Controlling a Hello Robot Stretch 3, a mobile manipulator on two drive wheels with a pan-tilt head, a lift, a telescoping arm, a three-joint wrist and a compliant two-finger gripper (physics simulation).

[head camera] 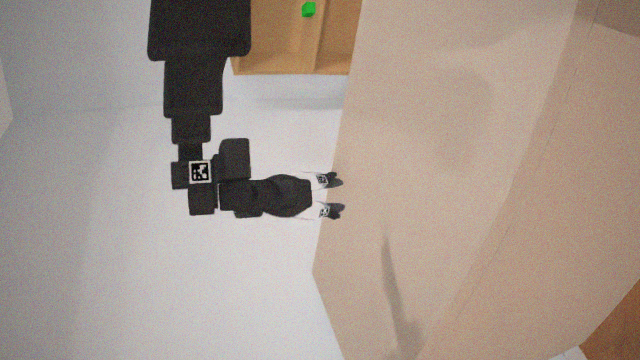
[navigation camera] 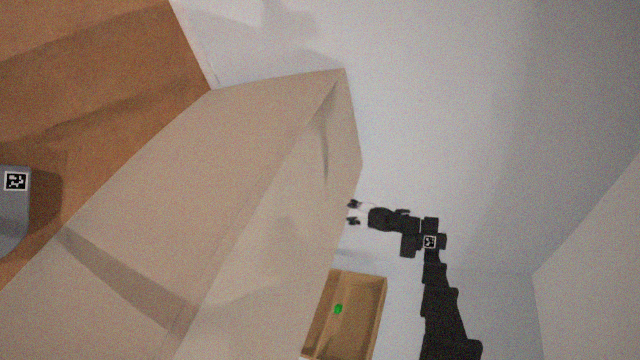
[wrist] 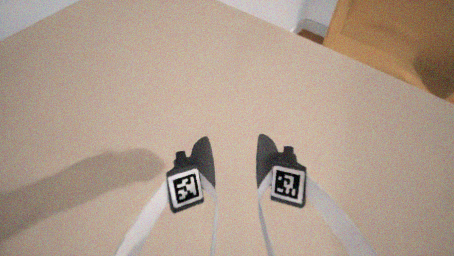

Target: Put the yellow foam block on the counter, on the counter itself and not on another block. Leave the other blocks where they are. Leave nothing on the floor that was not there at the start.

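Places are measured from the robot's base along level axes (x ahead, y right, z down), in centimetres.
Pixels of known places: gripper, fingertip midpoint: [head camera: 338,195] [navigation camera: 349,211] [wrist: 234,154].
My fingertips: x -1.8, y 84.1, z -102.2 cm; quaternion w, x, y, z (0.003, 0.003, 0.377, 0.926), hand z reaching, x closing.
Observation:
Behind a point stands the place of what it marks.
The yellow foam block does not show in these views. The beige counter [head camera: 425,150] @(x -7.9, y 68.9, z -91.1 cm) [navigation camera: 225,175] @(x 7.0, y 53.6, z -74.4 cm) [wrist: 200,75] @(x 3.3, y 104.5, z -91.1 cm) has a broad flat surface, with dark shadows on it. My gripper [head camera: 339,195] @(x -1.8, y 84.1, z -102.2 cm) [navigation camera: 352,212] @(x -1.8, y 84.1, z -102.2 cm) [wrist: 234,154] @(x -1.8, y 84.1, z -102.2 cm) is open, with no object between its fingertips. In the head view the fingertips overlap the counter's left edge. In the wrist view the counter surface lies beyond and below the fingers; their height above it is hard to tell. A green block [head camera: 308,9] @(x -96.1, y 189.3, z -71.2 cm) [navigation camera: 338,308] @(x -95.6, y 189.4, z -71.2 cm) sits in the wooden shelf unit beside the counter.
The wooden shelf unit [head camera: 290,72] @(x -67.1, y 206.0, z -77.8 cm) [navigation camera: 381,310] @(x -94.6, y 199.7, z -106.1 cm) [wrist: 380,45] @(x -107.4, y 205.0, z -13.6 cm) stands close to the counter's edge. My black arm [head camera: 195,85] @(x -8.4, y 33.6, z -129.8 cm) [navigation camera: 442,310] @(x -8.4, y 33.3, z -129.5 cm) extends in front of a pale wall. Brown floor [head camera: 615,325] @(x 52.1, y 88.0, z -0.1 cm) [navigation camera: 100,60] @(x 54.2, y 37.1, z -0.1 cm) shows past the counter, and my grey base [navigation camera: 15,215] @(x -11.1, y 13.3, z -16.0 cm) stands there.

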